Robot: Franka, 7 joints.
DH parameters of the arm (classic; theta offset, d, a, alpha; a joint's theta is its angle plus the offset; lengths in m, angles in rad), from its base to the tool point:
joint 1: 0 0.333 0 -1.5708
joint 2: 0 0 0 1.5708
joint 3: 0 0.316 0.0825 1.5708
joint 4: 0 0 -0.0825 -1.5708
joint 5: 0 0.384 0 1.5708
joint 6: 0 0 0.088 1.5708
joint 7: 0 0.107 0 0
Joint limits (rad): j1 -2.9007..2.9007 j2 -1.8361..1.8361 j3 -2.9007..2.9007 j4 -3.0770..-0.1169 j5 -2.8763..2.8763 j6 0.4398..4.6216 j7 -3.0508..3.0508
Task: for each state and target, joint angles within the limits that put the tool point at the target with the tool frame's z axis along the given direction. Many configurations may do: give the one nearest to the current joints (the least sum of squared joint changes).
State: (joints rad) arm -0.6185 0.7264 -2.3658 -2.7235 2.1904 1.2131 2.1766
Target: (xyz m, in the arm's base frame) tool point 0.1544 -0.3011 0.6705 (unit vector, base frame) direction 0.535 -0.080 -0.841
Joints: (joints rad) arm 0.0235 1.3780 -2.6599 -2.0802 1.4466 0.5419 2.1766
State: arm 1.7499 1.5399 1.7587 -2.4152 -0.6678 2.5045 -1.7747
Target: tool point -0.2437 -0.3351 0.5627 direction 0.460 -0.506 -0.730
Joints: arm 2.2868 1.2255 2.1735 -2.3160 -0.4127 1.9877 -1.7747
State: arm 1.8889 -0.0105 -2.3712 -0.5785 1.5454 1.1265 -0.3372
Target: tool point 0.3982 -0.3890 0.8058 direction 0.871 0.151 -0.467
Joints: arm 1.6619 0.0281 -2.5594 -1.3579 0.9650 1.8825 -0.3372
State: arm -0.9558 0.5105 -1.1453 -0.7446 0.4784 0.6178 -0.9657
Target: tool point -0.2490 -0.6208 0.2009 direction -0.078 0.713 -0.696
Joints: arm -1.2891 1.2359 -1.0536 -1.1880 0.4596 1.3293 -0.9657
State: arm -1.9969 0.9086 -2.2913 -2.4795 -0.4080 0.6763 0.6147
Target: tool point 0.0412 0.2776 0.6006 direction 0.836 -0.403 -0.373
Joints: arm -2.0386 0.8312 -2.6736 -2.4109 -0.8187 1.3287 0.6147
